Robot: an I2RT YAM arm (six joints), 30 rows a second.
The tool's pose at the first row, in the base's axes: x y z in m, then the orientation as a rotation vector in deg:
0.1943 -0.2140 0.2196 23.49 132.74 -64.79
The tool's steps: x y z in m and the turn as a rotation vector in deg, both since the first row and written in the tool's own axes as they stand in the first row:
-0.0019 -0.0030 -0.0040 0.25 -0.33 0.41
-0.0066 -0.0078 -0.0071 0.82 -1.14 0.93
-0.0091 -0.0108 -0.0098 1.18 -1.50 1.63
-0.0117 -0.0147 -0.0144 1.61 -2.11 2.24
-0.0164 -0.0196 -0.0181 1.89 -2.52 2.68
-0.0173 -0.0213 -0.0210 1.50 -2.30 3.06
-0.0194 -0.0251 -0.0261 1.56 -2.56 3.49
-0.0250 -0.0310 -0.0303 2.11 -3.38 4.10
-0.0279 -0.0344 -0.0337 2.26 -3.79 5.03
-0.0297 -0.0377 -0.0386 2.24 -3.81 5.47
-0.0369 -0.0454 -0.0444 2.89 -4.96 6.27
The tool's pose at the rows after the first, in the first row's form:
0.1931 -0.2127 0.2247 23.82 132.15 -64.88
0.1937 -0.2133 0.2320 24.08 130.94 -65.28
0.1934 -0.2131 0.2367 24.75 130.14 -65.35
0.1922 -0.2119 0.2431 25.17 129.13 -65.54
0.1925 -0.2121 0.2508 25.49 128.44 -65.63
0.1914 -0.2109 0.2539 25.90 128.64 -65.00
0.1897 -0.2092 0.2601 26.22 128.19 -64.85
0.1901 -0.2096 0.2693 26.54 126.94 -65.16
0.1897 -0.2091 0.2748 27.33 126.08 -64.86
0.1880 -0.2073 0.2805 27.78 125.87 -64.62
0.1883 -0.2076 0.2925 28.11 124.20 -64.92

